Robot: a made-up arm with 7 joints. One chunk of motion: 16 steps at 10 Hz.
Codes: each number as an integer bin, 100 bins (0 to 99) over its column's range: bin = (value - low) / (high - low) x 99, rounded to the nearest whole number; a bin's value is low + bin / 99 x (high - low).
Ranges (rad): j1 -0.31..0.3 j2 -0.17..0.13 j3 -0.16..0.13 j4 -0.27..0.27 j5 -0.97..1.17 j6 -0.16..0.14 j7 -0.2..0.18
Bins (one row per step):
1: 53 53 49 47 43 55 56
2: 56 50 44 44 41 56 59
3: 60 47 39 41 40 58 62
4: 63 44 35 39 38 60 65
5: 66 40 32 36 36 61 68
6: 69 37 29 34 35 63 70
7: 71 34 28 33 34 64 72
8: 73 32 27 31 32 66 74
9: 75 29 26 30 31 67 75
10: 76 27 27 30 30 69 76
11: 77 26 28 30 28 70 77
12: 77 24 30 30 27 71 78
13: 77 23 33 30 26 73 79
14: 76 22 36 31 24 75 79
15: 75 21 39 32 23 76 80
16: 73 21 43 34 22 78 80
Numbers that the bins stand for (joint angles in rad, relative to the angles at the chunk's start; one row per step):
1: 0.0166 -0.0094 -0.0165 -0.0136 -0.0405 0.0067 0.0149
2: 0.0351 -0.0185 -0.0311 -0.0300 -0.0837 0.0097 0.0265
3: 0.0597 -0.0276 -0.0458 -0.0464 -0.1054 0.0158 0.0380
4: 0.0782 -0.0367 -0.0575 -0.0573 -0.1486 0.0218 0.0495
5: 0.0967 -0.0488 -0.0663 -0.0736 -0.1918 0.0248 0.0610
6: 0.1152 -0.0579 -0.0751 -0.0845 -0.2134 0.0309 0.0687
7: 0.1275 -0.0670 -0.0780 -0.0900 -0.2351 0.0339 0.0764
8: 0.1398 -0.0730 -0.0809 -0.1009 -0.2783 0.0400 0.0840
9: 0.1521 -0.0821 -0.0838 -0.1064 -0.2999 0.0430 0.0879
10: 0.1583 -0.0882 -0.0809 -0.1064 -0.3215 0.0491 0.0917
11: 0.1644 -0.0912 -0.0780 -0.1064 -0.3647 0.0521 0.0956
12: 0.1644 -0.0973 -0.0721 -0.1064 -0.3864 0.0552 0.0994
13: 0.1644 -0.1003 -0.0633 -0.1064 -0.4080 0.0612 0.1032
14: 0.1583 -0.1033 -0.0545 -0.1009 -0.4512 0.0673 0.1032
15: 0.1521 -0.1064 -0.0458 -0.0955 -0.4728 0.0703 0.1071
16: 0.1398 -0.1064 -0.0340 -0.0845 -0.4944 0.0764 0.1071

